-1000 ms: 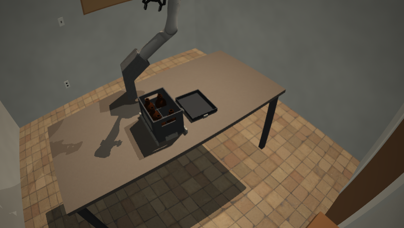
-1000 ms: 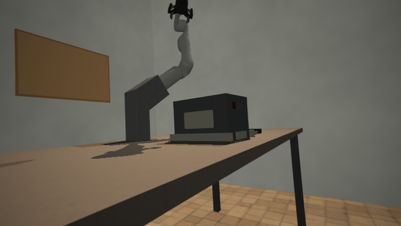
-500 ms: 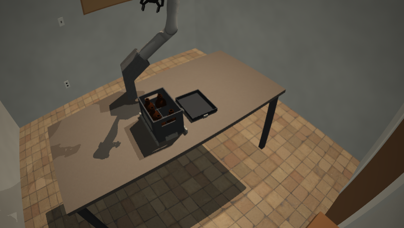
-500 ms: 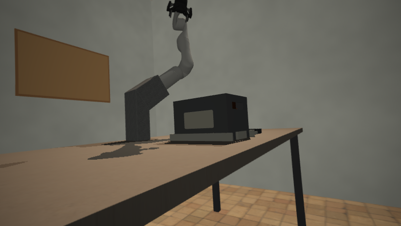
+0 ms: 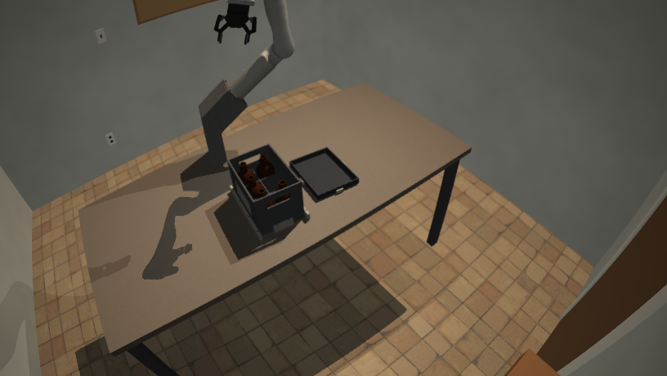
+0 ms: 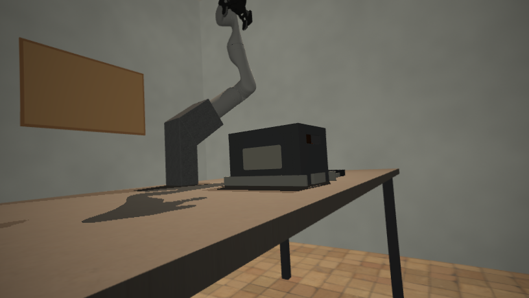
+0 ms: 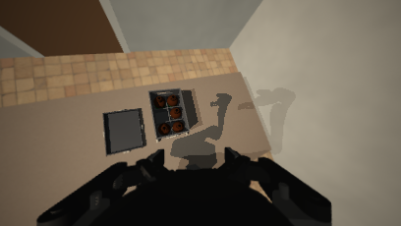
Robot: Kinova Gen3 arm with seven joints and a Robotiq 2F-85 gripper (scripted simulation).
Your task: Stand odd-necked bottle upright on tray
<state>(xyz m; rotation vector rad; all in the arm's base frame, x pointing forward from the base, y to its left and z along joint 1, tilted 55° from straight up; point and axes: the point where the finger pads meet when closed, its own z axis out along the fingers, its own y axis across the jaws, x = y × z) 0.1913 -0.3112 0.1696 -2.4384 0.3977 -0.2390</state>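
Right now my hand is 54 cm above the crate, 17 cm short of it and 1 cm to the left of it. Round my hand: dark tray (62 cm below, 27 cm to the left, 13 cm ahead); glass bottle (54 cm below, 9 cm ahead, 3 cm to the left).
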